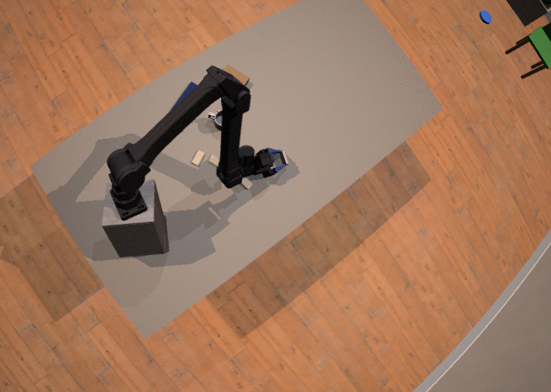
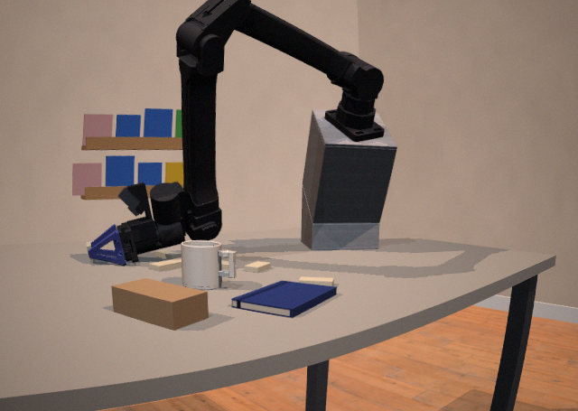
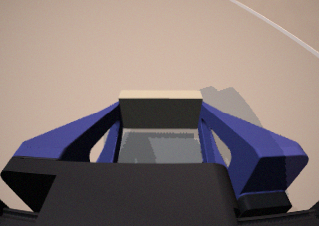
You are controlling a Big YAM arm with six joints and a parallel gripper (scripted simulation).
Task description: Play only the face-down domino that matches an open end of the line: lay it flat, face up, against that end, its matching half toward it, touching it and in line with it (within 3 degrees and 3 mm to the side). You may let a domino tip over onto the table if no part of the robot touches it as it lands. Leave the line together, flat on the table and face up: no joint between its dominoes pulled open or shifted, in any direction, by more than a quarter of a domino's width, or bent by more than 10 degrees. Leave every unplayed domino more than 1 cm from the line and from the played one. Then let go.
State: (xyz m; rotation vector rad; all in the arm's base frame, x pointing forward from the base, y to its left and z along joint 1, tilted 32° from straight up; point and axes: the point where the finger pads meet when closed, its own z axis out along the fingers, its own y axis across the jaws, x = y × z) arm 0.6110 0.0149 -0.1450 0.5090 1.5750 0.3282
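Right now my hand is right at the cream domino. The rest, counted from my hand: blue book: 370 mm to the left, 240 mm behind, 10 mm below; brown box: 380 mm to the left, 40 mm behind; white mug: 240 mm to the left, 160 mm behind, 10 mm above.
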